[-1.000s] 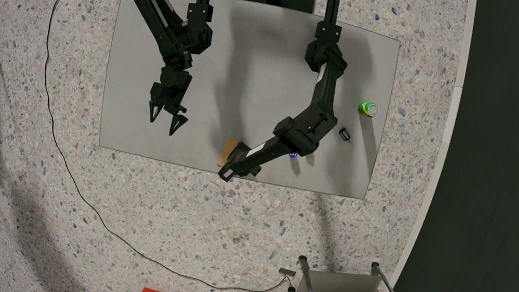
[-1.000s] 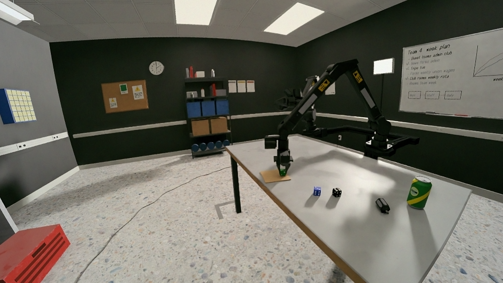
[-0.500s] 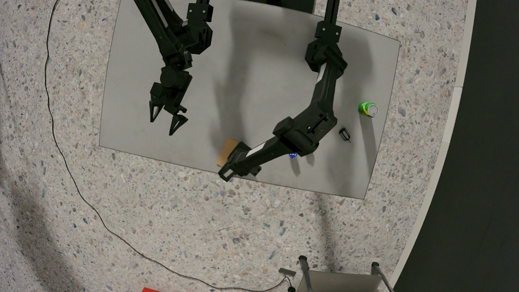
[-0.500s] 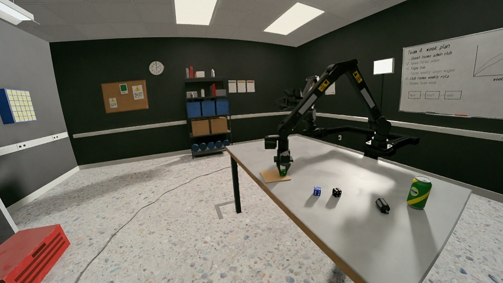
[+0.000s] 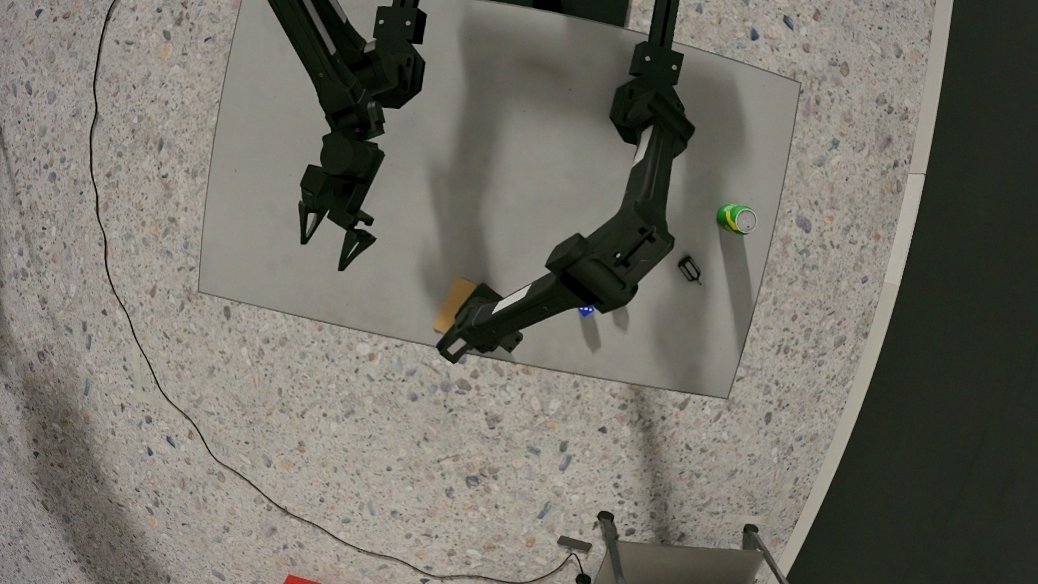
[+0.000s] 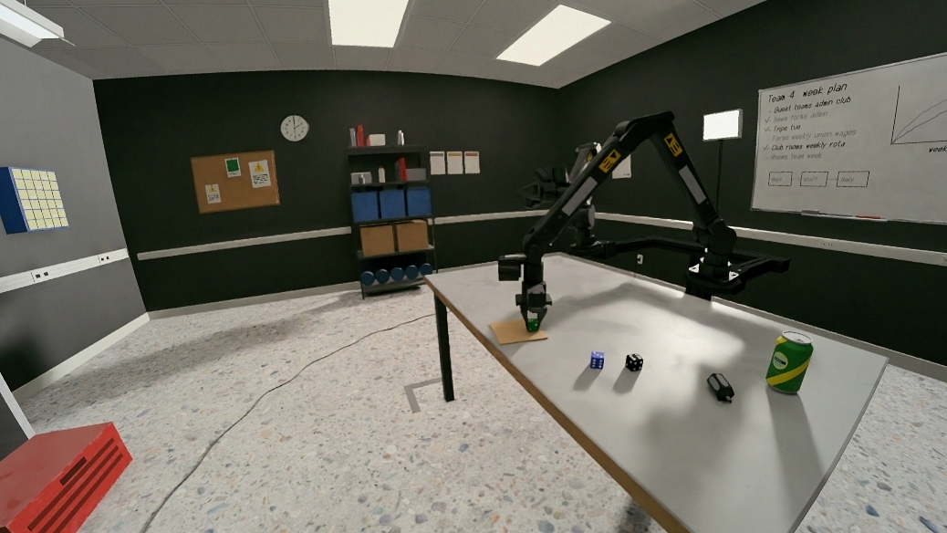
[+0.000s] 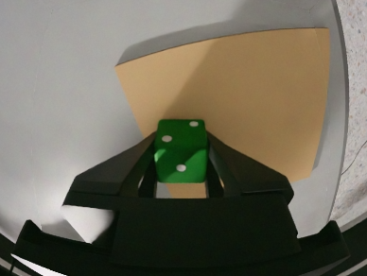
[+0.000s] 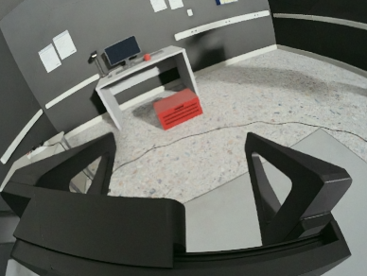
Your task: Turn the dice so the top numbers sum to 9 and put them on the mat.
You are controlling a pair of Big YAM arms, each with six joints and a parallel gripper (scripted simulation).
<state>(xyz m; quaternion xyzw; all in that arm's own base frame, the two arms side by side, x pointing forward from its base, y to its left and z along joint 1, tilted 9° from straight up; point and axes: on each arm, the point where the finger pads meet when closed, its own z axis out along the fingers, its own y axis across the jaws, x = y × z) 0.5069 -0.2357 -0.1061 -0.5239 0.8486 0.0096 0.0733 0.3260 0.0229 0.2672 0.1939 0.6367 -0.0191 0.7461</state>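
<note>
Now: left hand right at the green die. Round my left hand: black die 300 mm to the left, 90 mm behind; blue die 240 mm to the left, 20 mm behind; brown square mat 40 mm ahead, 20 mm to the right, 10 mm below.
</note>
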